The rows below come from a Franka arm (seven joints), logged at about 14 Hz.
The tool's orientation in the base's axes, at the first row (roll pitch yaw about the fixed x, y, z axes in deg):
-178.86 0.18 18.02
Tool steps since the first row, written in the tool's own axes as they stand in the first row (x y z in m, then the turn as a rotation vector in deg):
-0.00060 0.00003 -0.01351 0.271 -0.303 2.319
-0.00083 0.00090 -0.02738 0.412 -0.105 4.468
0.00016 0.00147 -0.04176 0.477 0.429 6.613
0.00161 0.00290 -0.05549 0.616 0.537 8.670
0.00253 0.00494 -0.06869 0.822 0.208 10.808
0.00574 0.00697 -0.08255 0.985 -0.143 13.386
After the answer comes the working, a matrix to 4 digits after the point.
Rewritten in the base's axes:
-0.00044 -0.00046 0.01351 0.143 0.414 -2.313
-0.00026 -0.00160 0.02736 0.318 0.307 -4.466
0.00099 -0.00210 0.04172 0.526 -0.142 -6.622
0.00294 -0.00326 0.05542 0.673 -0.164 -8.681
0.00456 -0.00515 0.06857 0.747 0.251 -10.813
0.00837 -0.00633 0.08238 0.770 0.681 -13.384

The tool's axes in the first row as the columns of a matrix, in the base's axes (rounded; the answer above uses it unrounded):
0.9509 0.3092 -0.0091
0.3093 -0.9508 0.0179
-0.0031 -0.0199 -0.9998

